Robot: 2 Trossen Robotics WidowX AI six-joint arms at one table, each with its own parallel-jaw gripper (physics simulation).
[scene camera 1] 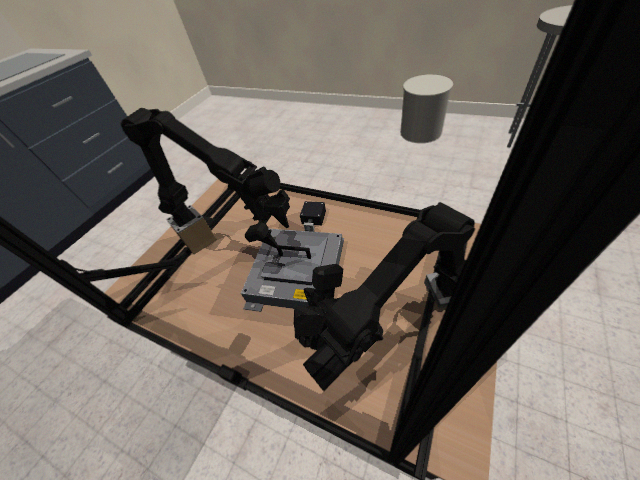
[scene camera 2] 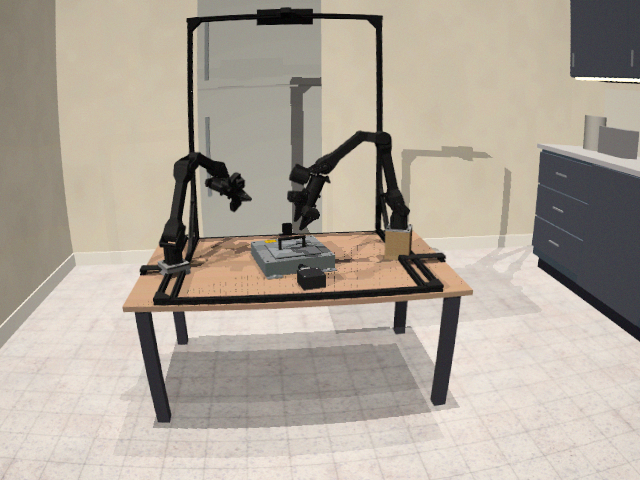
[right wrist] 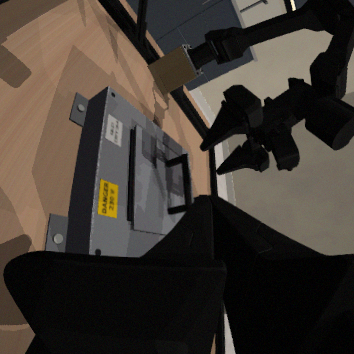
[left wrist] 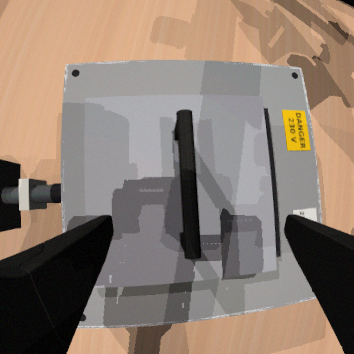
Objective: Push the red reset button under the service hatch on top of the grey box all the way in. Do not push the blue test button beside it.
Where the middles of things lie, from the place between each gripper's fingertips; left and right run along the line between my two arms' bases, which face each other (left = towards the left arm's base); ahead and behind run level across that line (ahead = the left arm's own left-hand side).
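The grey box [scene camera 1: 257,292] is 230 mm ahead of my right hand, 130 mm to the left of it and 190 mm below it; counted from my left hand, the box is 40 mm ahead, 30 mm to the right and 120 mm below. By its middle, the grey box is nearer to my left hand than to my right hand. Then there is the service hatch [scene camera 1: 296,257], which is 190 mm ahead of my right hand, 140 mm to the left of it and 140 mm below it, while my left hand is 70 mm above the hatch and 20 mm to the left of it.
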